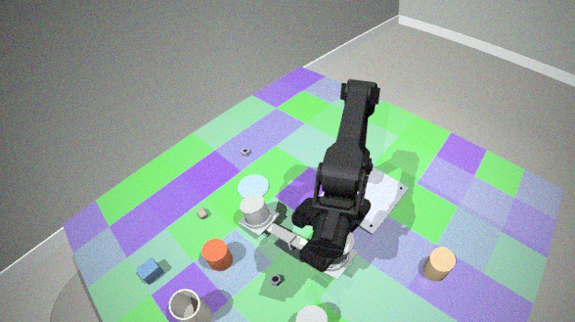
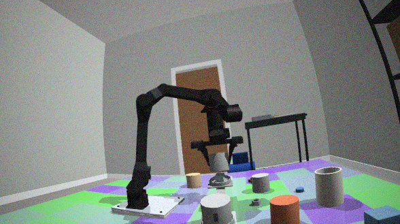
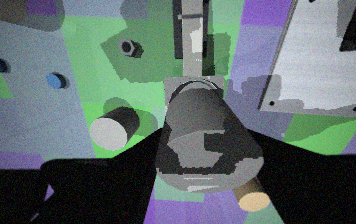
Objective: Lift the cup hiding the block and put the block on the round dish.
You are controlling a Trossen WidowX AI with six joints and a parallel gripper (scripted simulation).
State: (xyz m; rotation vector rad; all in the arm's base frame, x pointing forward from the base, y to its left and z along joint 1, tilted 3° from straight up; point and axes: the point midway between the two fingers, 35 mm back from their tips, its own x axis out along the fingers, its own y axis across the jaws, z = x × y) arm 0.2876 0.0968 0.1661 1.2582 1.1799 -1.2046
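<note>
Now: the pale teal block 1 cm to the right of my gripper tip and 5 cm below it. Round my gripper tip: tan cylinder: 15 cm behind, 25 cm to the left, 10 cm below; then grey cup: 2 cm behind, 29 cm to the right, 7 cm below; then red item: 15 cm ahead, 19 cm to the left, 12 cm below.
</note>
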